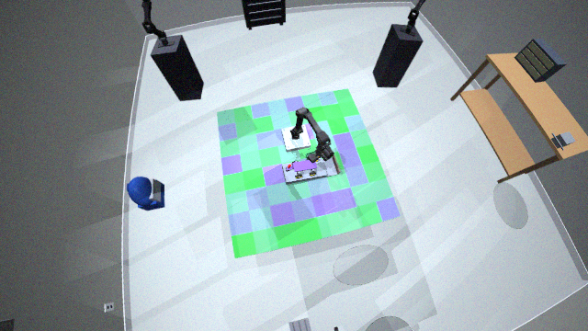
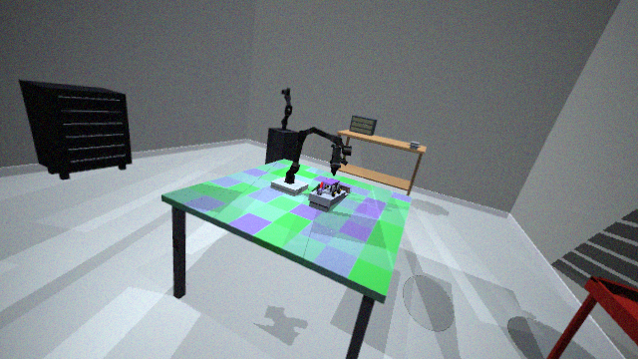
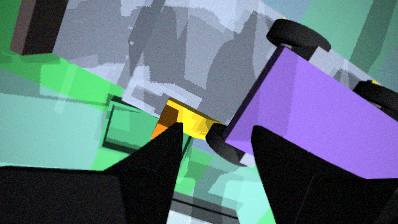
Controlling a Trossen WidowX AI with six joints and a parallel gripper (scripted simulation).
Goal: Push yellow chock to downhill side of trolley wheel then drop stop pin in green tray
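The stop pin is 40 mm ahead of my gripper tip, 220 mm to the right of it and 30 mm below it. The rest, counted from my gripper tip: brown block (170 mm to the left, 140 mm below); then purple trolley (40 mm ahead, 100 mm to the right, 50 mm below); then yellow chock (30 mm behind, 10 mm to the right, 80 mm below).
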